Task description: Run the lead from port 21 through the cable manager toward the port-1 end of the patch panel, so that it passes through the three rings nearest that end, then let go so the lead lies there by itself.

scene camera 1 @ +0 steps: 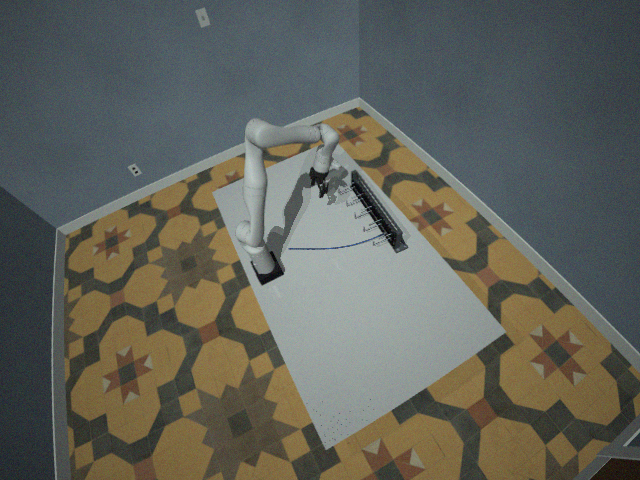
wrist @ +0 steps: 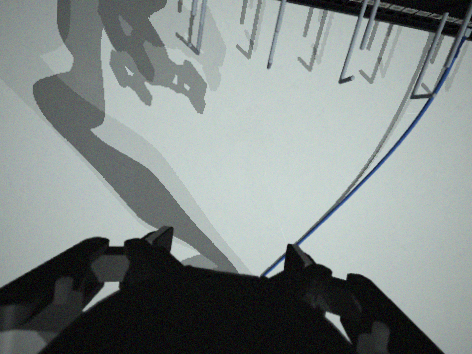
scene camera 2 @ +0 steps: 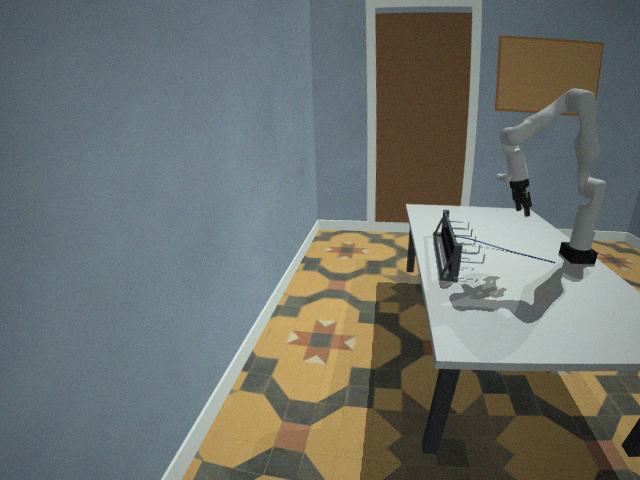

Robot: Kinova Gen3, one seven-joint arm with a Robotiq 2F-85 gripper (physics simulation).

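The blue lead (scene camera 1: 336, 248) (scene camera 2: 509, 249) (wrist: 375, 169) runs from near one end of the black patch panel (scene camera 1: 377, 209) (scene camera 2: 448, 248) (wrist: 430, 9) in a gentle curve across the table towards the robot's base. Thin grey rings (wrist: 352, 42) of the cable manager stick out along the panel's front. In the wrist view the lead runs close by the rightmost rings; whether it is inside one I cannot tell. My gripper (scene camera 1: 322, 195) (scene camera 2: 522, 212) (wrist: 228, 247) is open and empty, above the table. In the wrist view its black body hides the lead's free end.
The white table (scene camera 1: 387, 310) (scene camera 2: 542, 341) carries the panel and the robot's black base (scene camera 1: 267, 269) (scene camera 2: 577, 254). The base stands at the table edge opposite the panel. The arm's shadow falls across the table and near the rings. Blue walls stand around the room.
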